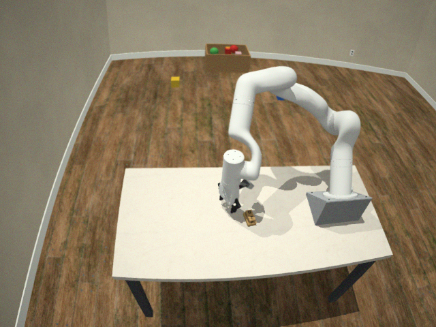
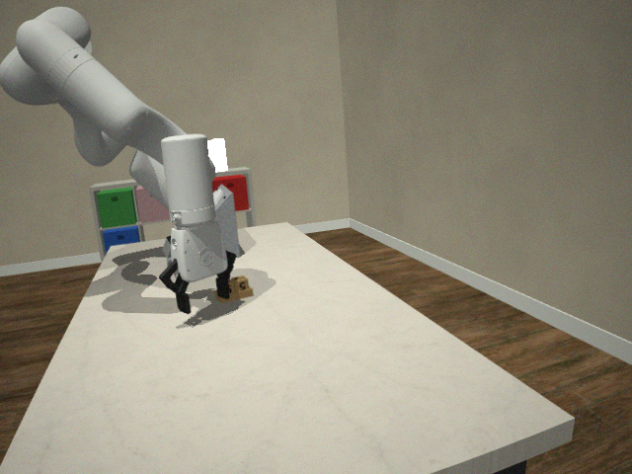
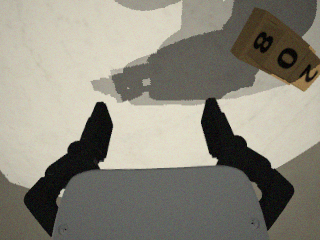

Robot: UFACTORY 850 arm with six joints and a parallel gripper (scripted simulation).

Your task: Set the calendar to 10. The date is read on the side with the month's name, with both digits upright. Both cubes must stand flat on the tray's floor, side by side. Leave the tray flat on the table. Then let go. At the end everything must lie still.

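Right now my hand is 90 mm past the cube, 60 mm to the right of it and 10 mm above it. Also, from my hand: wooden tray (100 mm behind, 70 mm to the left, 30 mm below).
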